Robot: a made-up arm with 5 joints.
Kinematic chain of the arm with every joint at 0, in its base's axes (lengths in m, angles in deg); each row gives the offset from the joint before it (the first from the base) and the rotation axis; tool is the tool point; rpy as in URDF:
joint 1: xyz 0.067 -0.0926 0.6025 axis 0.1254 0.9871 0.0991
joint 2: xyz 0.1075 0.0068 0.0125 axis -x
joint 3: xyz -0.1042 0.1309 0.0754 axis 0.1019 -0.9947 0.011
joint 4: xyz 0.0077 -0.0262 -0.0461 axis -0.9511 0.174 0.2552
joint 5: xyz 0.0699 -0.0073 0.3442 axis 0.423 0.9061 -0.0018
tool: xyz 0.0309 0.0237 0.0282 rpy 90 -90 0
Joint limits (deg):
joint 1: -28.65..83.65
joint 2: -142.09..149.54
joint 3: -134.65..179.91
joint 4: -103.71..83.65
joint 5: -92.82..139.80
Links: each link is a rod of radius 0.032 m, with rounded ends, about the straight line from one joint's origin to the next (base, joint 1, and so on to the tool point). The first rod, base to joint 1, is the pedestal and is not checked.
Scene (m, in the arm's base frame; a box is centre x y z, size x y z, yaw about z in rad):
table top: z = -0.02
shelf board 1: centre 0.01 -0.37 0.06 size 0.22 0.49 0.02 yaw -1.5
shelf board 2: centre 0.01 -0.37 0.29 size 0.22 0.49 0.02 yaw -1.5
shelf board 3: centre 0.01 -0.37 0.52 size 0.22 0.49 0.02 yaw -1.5
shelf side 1: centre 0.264 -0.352 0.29 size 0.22 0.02 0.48 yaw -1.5
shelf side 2: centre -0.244 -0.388 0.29 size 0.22 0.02 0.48 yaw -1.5
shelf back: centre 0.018 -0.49 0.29 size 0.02 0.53 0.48 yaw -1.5
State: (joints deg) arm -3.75 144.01 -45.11 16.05 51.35
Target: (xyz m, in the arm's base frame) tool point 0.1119 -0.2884 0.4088
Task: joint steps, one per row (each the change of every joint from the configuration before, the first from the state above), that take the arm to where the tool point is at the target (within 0.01 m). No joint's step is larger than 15 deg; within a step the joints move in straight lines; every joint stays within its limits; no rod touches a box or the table.
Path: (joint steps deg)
1: 14.33 -13.68 -5.52 -6.55 8.54
2: 14.32 -13.68 -5.52 -6.55 8.54
3: 14.33 -13.68 -5.53 -6.55 8.54
4: 0.18 -0.72 -13.39 2.24 0.22
5: 0.19 -0.72 -13.39 2.25 0.22
6: 0.18 -0.71 -13.39 2.24 0.22
7: 0.19 -0.72 -13.39 2.24 0.22
8: 0.19 -0.72 -13.39 2.25 0.22

